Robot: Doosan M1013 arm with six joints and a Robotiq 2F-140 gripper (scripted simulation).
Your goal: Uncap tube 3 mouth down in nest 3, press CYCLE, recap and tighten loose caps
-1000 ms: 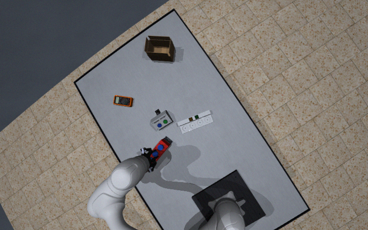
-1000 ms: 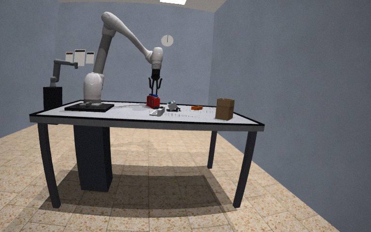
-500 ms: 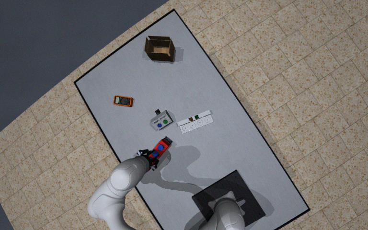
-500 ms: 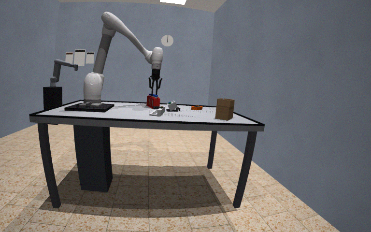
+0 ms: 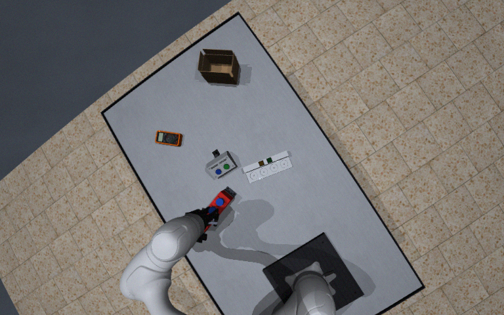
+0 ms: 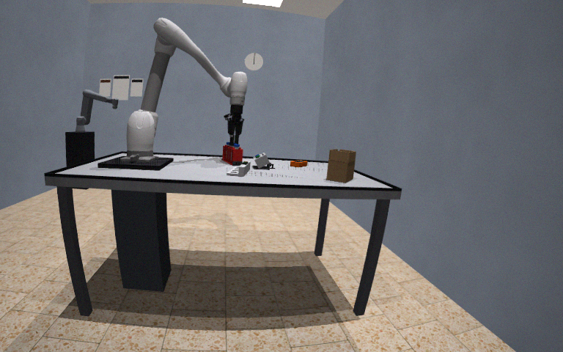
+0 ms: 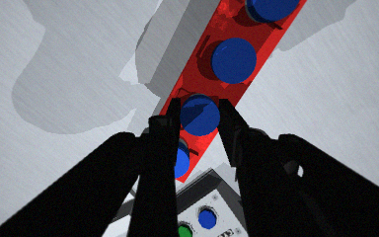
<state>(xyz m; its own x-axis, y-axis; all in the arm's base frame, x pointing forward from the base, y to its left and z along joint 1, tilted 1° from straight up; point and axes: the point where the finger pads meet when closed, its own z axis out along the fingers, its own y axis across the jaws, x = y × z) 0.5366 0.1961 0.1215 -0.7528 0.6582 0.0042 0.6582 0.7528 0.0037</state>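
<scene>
The blue cap is 30 mm below my hand. Also, from my hand: key housing 160 mm ahead, 120 mm to the right, 90 mm below; then green ready key 140 mm to the right, 140 mm ahead, 70 mm below; then blue cycle key 140 mm ahead, 100 mm to the right, 70 mm below.
</scene>
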